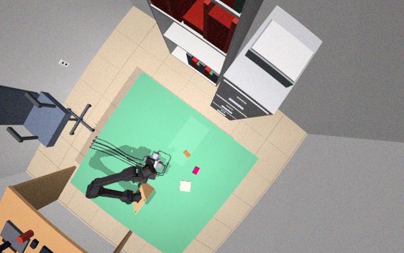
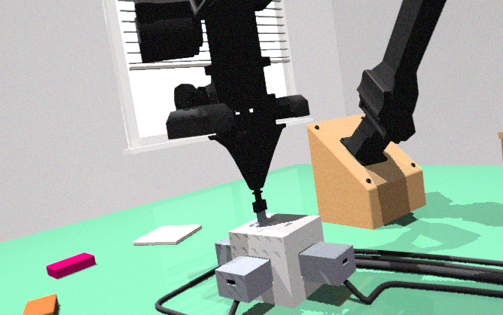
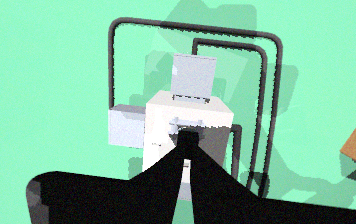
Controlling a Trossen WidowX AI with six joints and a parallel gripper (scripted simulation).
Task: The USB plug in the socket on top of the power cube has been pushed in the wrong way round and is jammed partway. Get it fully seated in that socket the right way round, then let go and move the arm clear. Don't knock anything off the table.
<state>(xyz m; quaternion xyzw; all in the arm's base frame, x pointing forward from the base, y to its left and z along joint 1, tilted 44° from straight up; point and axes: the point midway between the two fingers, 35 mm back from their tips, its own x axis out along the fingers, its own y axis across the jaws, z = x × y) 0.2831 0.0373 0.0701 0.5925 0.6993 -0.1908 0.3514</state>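
My gripper tip is now 50 mm above the socket. The rest, counted from my gripper tip: USB plug (20 mm below); white flat card (10 mm behind, 330 mm to the right, 110 mm below); orange block (230 mm ahead, 160 mm to the right, 110 mm below).
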